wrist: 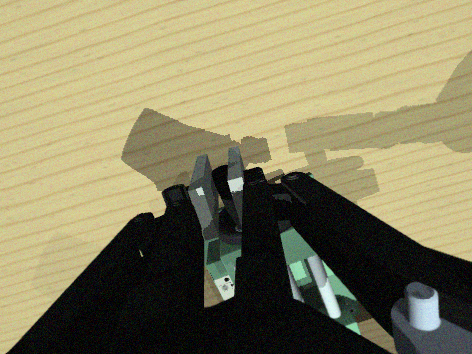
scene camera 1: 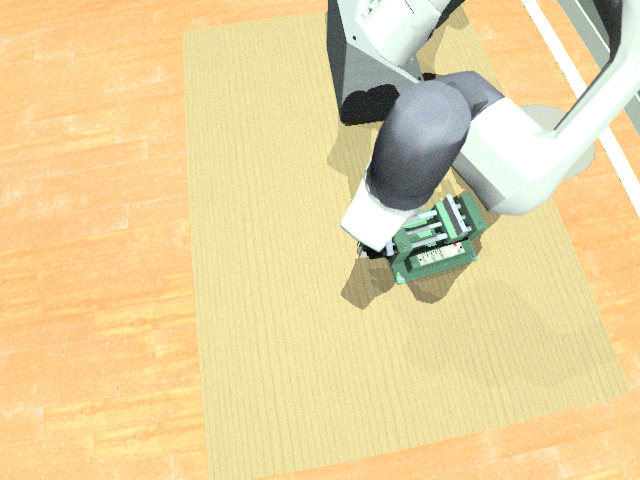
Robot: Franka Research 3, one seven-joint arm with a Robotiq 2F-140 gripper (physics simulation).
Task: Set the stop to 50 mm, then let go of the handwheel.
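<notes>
A green stop fixture [scene camera 1: 434,266] [wrist: 295,240] with silver rods stands on the mat. Its stop carriage [scene camera 1: 448,221], a green block beside a dark and silver plate, is near the right end in the scene view. A red pointer [scene camera 1: 454,244] lies over the right part of the white scale [scene camera 1: 431,255]; the numbers are too small to read. My gripper [scene camera 1: 369,251] [wrist: 223,169] is at the fixture's left end in the scene view, shut on the black handwheel [wrist: 221,174]. The fingers and arm hide most of the handwheel.
The fixture stands on a tan ribbed mat [scene camera 1: 289,361] over a wooden floor [scene camera 1: 93,232]. The grey robot base [scene camera 1: 372,67] is behind it. The white and dark arm [scene camera 1: 421,144] hangs over the fixture's back left part. A white line [scene camera 1: 555,46] runs along the right.
</notes>
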